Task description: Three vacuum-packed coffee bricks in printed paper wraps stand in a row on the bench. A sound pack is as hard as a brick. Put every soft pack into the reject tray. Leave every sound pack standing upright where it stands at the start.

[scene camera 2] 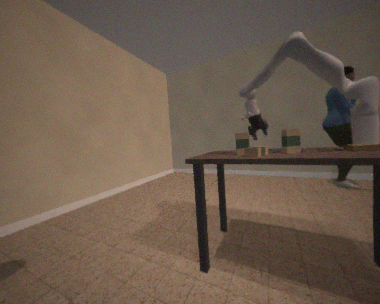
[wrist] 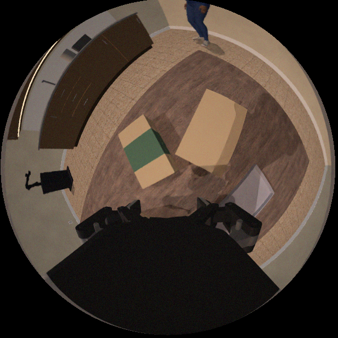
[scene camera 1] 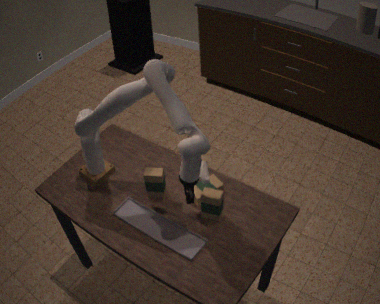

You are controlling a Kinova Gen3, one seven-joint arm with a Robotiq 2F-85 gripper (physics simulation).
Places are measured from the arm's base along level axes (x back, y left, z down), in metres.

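Pixels of known places: gripper, between the fingertips: [scene camera 2: 260, 138] [scene camera 1: 186, 192]; arm's base, origin of its link: [scene camera 2: 365, 143] [scene camera 1: 96, 167].
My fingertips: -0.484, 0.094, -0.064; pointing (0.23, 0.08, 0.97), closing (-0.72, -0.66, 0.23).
Ahead of a thing's pixels: the offset from my fingertips to its middle, as dx, dy, dz.
One upright pack @(-0.108, +0.029, +0.028) [scene camera 1: 212, 202] [scene camera 2: 242, 142] [wrist: 212, 132], tan with a green band, stands at the right of the row. Another upright pack @(+0.160, -0.017, +0.028) [scene camera 1: 155, 180] [scene camera 2: 291, 141] stands nearer the robot base. A third pack @(-0.013, +0.108, +0.073) [scene camera 1: 215, 181] [scene camera 2: 259, 151] [wrist: 146, 151] lies flat behind the right upright one, partly hidden by it in the first scene view. The reject tray [scene camera 1: 191, 247] [wrist: 252, 192] is grey and holds no pack. My gripper [scene camera 1: 190, 201] [scene camera 2: 258, 137] [wrist: 168, 205] is open and empty, above the bench between the two upright packs, nearer the right one. Softness cannot be seen.
The packs stand on the dark wooden bench [scene camera 1: 260, 212] [scene camera 2: 310, 161] [wrist: 200, 67]. The robot base [scene camera 1: 98, 171] is at its left end in the first scene view. A person [scene camera 2: 337, 112] is beyond the bench; a person's legs [wrist: 197, 25] show in the wrist view.
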